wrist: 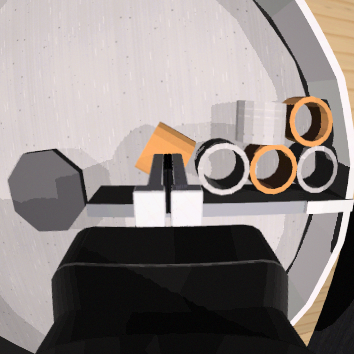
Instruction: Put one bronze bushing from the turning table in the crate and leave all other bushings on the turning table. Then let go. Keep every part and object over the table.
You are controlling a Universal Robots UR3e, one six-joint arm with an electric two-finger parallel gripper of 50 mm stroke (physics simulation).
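Places are measured from the arm's base along level axes (x right, y ahead, z up), in centimetres.
Pixels of known places: gripper, fingertip midpoint: (167,171).
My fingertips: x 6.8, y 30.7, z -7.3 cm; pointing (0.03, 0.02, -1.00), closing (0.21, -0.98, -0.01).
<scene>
Ahead of a thing's pixels: the offset from my fingertips to its middle. "*": to the spot under its first point. Level surfaces: height alone.
The turning table @[dx -3.8, dy +8.4, dz -3.3 cm] (100,75) is a pale round surface with a raised rim. A bronze bushing @[dx +0.7, dy +0.3, dz -1.6 cm] (164,144) lies on its side just beyond the fingertips, partly hidden by them. A second bronze bushing @[dx +1.3, dy -6.5, dz -1.9 cm] (273,190) shows its open end between two grey bushings @[dx +0.7, dy -3.3, dz -1.9 cm] (223,191) @[dx +2.0, dy -9.6, dz -1.9 cm] (316,190). A third bronze bushing @[dx +4.9, dy -8.3, dz -1.9 cm] (311,143) shows its open end near the rim, beside a silver-grey bushing @[dx +4.0, dy -5.2, dz -1.6 cm] (257,121) lying on its side. My gripper (167,171) is shut and empty, over the near side of the first bronze bushing; their height gap is unclear. The crate does not show.
A straight bar @[* dx -0.9, dy -5.1, dz +0.9 cm] (250,207) runs from the rim inward, passing beneath my fingers, close to the row of bushings. A dark grey eight-sided post @[* dx -3.9, dy +8.5, dz -2.4 cm] (42,192) stands at the left. The white rim @[* dx +7.2, dy -9.3, dz +0.9 cm] (344,90) curves along the right, with wooden table @[dz -8.5 cm] (340,25) beyond.
</scene>
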